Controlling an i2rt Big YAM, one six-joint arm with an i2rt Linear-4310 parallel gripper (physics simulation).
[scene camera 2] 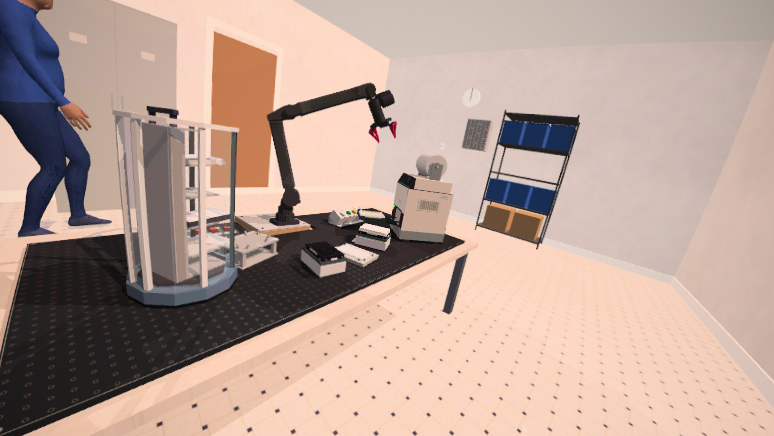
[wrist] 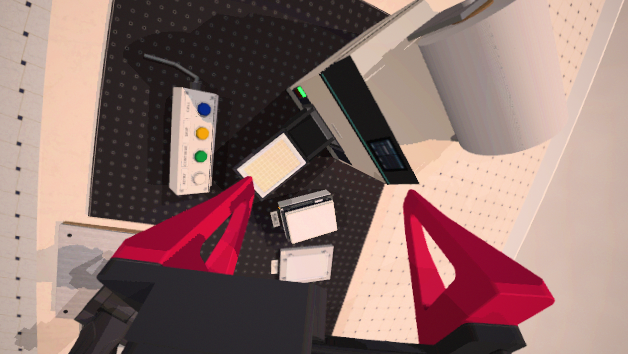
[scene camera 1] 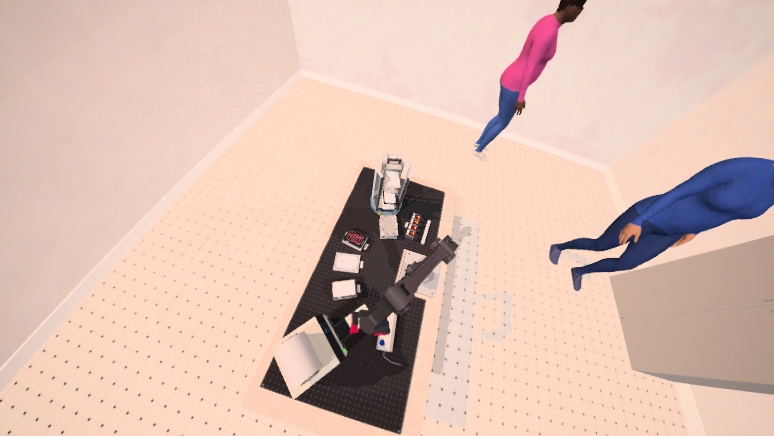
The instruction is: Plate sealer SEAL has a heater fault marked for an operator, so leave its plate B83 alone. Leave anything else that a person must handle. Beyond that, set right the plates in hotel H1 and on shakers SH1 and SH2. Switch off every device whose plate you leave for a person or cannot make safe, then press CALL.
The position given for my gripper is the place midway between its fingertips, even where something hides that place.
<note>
My gripper (wrist: 328, 190) is open, holding nothing. Further things: a cream well plate (wrist: 276, 162), a white button box (wrist: 186, 119), a plate hotel tower (scene camera 2: 177, 177), a grey cylinder (scene camera 1: 299, 360) and a screen (wrist: 386, 153).
</note>
